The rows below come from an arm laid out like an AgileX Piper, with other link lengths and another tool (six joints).
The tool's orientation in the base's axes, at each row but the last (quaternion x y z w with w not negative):
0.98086, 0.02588, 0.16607, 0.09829
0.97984, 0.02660, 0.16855, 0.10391
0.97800, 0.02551, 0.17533, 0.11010
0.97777, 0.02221, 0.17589, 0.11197
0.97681, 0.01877, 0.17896, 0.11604
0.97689, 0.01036, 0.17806, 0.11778
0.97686, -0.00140, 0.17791, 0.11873
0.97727, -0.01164, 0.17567, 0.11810
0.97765, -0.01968, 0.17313, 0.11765
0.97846, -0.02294, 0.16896, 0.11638
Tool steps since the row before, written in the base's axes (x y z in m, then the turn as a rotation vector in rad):
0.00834, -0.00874, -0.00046, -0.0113, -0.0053, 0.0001
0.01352, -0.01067, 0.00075, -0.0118, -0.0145, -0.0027
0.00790, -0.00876, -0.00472, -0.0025, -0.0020, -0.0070
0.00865, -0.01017, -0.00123, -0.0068, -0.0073, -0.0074
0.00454, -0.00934, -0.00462, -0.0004, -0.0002, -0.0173
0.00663, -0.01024, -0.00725, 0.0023, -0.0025, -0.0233
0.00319, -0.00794, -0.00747, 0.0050, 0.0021, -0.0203
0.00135, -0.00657, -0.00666, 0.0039, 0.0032, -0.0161
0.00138, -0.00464, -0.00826, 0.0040, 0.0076, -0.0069
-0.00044, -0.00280, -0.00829, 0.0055, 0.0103, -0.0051
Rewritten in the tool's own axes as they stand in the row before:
0.00699, 0.00862, 0.00480, -0.0111, 0.0050, -0.0029
0.01205, 0.01082, 0.00593, -0.0133, 0.0134, 0.0013
0.00504, 0.00757, 0.00888, -0.0049, 0.0004, 0.0059
0.00685, 0.00966, 0.00629, -0.0095, 0.0054, 0.0059
0.00192, 0.00798, 0.00786, -0.0064, -0.0038, 0.0156
0.00307, 0.00811, 0.01123, -0.0061, -0.0031, 0.0225
0.00008, 0.00584, 0.00974, -0.0023, -0.0070, 0.0197
-0.00116, 0.00479, 0.00807, -0.0019, -0.0070, 0.0152
-0.00155, 0.00255, 0.00910, 0.0014, -0.0092, 0.0058
-0.00318, 0.00093, 0.00811, 0.0034, -0.0116, 0.0040

